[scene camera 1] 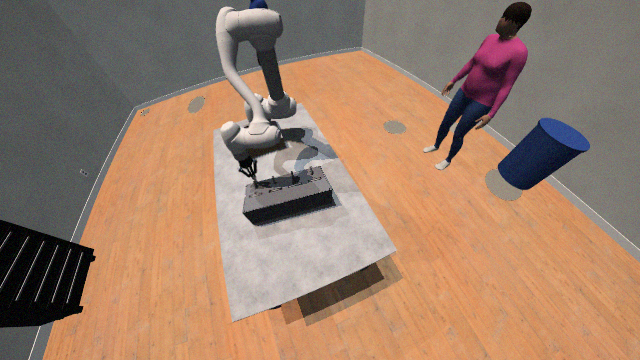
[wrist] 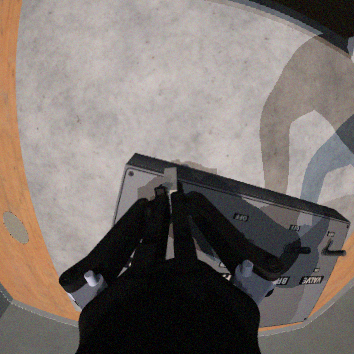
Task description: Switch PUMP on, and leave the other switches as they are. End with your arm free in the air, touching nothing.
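A dark grey switch box stands on the table with several upright levers along its top. VALVE can be read at its right end in the wrist view, beside a partly hidden BR label. The PUMP label does not show. My gripper is shut, pointing down over the left end of the box, its tips at the leftmost lever. Whether they touch it I cannot tell; the fingers hide that spot in the wrist view. Two other levers stand to the right.
The box rests on a pale grey table. A person in a pink top stands on the floor to the right, near a blue barrel. A black slatted object is at the lower left.
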